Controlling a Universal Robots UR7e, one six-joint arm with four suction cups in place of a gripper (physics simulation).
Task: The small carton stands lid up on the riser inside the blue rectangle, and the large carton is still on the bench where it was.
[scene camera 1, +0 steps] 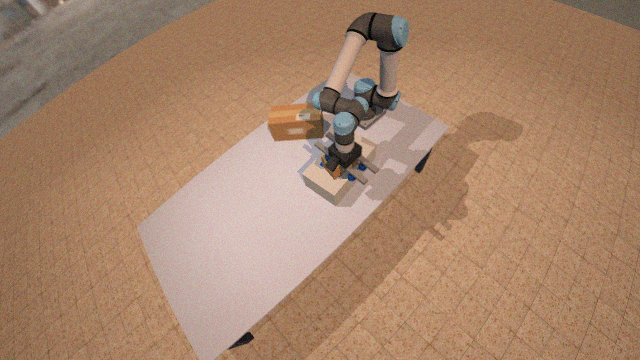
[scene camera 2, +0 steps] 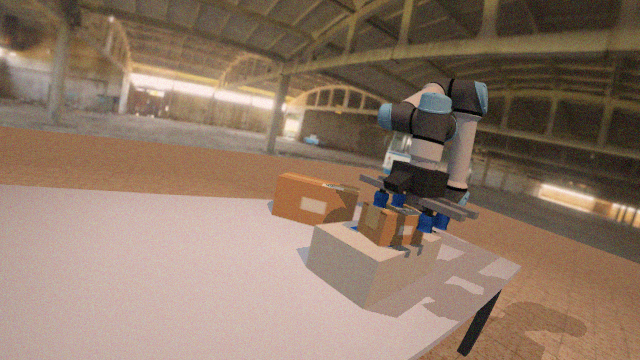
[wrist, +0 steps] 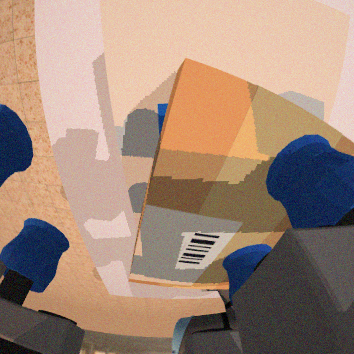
Observation:
My suction head (scene camera 2: 440, 221) is stuck to a small carton (scene camera 2: 390, 226), which still rests on a beige riser (scene camera 1: 316, 177). On the table rests a large carton (scene camera 2: 304, 199).
The small carton also shows in the wrist view (wrist: 206, 196). The beige riser shows as well in the wrist view (wrist: 295, 56). The large carton also shows in scene camera 1 (scene camera 1: 296, 121).

